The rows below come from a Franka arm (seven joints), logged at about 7 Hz.
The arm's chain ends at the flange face. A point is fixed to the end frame.
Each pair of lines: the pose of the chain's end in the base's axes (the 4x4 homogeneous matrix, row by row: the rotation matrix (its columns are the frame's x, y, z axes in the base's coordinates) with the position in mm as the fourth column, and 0 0 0 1 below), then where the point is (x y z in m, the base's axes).
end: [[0.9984 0.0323 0.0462 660.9], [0.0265 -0.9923 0.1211 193.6], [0.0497 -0.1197 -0.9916 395.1], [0 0 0 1]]
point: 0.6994 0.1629 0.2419
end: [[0.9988 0.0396 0.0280 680.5], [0.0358 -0.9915 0.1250 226.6], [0.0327 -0.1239 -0.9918 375.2], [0 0 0 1]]
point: 0.7166 0.1968 0.2212
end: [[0.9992 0.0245 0.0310 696.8], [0.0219 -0.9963 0.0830 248.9], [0.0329 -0.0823 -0.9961 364.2], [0 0 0 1]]
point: 0.7327 0.2122 0.2117
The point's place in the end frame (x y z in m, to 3 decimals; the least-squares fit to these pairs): 0.030 0.050 0.150
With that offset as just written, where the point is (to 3 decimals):
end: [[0.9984 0.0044 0.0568 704.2], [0.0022 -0.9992 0.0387 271.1], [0.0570 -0.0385 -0.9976 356.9], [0 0 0 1]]
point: 0.743 0.227 0.207
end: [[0.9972 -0.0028 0.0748 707.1], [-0.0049 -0.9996 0.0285 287.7], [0.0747 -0.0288 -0.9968 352.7], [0 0 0 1]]
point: 0.748 0.242 0.204
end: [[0.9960 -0.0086 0.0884 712.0], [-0.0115 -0.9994 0.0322 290.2], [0.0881 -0.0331 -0.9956 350.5], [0 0 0 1]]
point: 0.755 0.245 0.202
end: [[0.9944 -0.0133 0.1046 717.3], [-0.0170 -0.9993 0.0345 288.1], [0.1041 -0.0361 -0.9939 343.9], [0 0 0 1]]
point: 0.762 0.243 0.196
